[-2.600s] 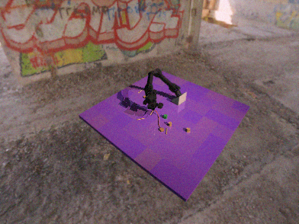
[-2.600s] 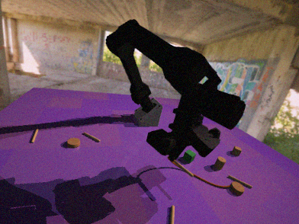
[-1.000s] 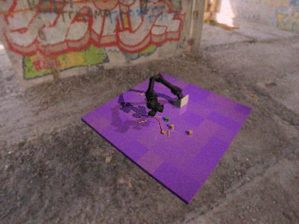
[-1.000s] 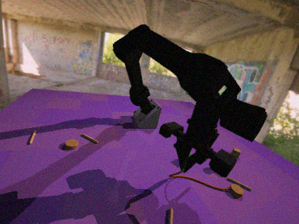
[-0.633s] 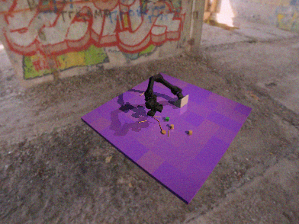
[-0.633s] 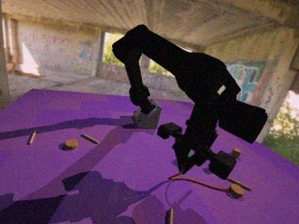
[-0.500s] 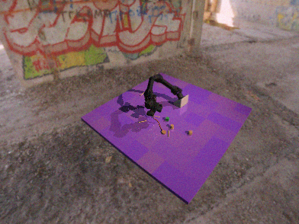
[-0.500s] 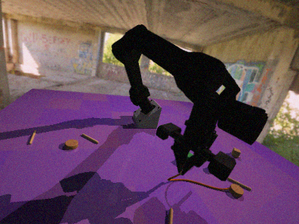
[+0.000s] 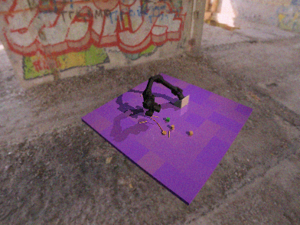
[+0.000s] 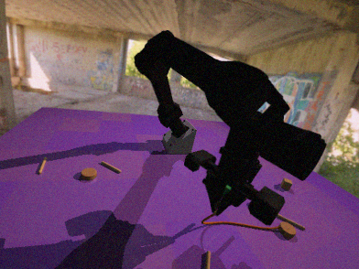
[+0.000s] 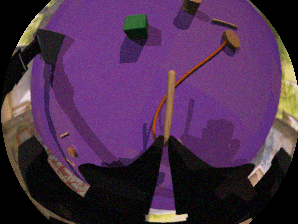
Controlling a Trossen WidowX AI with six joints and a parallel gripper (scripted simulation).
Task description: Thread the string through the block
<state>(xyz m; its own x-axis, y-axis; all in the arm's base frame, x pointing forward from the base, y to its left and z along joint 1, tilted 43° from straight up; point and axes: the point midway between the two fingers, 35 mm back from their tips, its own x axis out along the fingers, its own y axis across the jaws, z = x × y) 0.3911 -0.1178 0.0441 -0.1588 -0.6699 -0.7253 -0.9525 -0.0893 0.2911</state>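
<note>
Now: gripper tip 80 mm past the green cube, 130 mm to the right of it and 40 mm above it. From my gripper tip the other things lie so: thin wooden stick 10 mm to the left.
</note>
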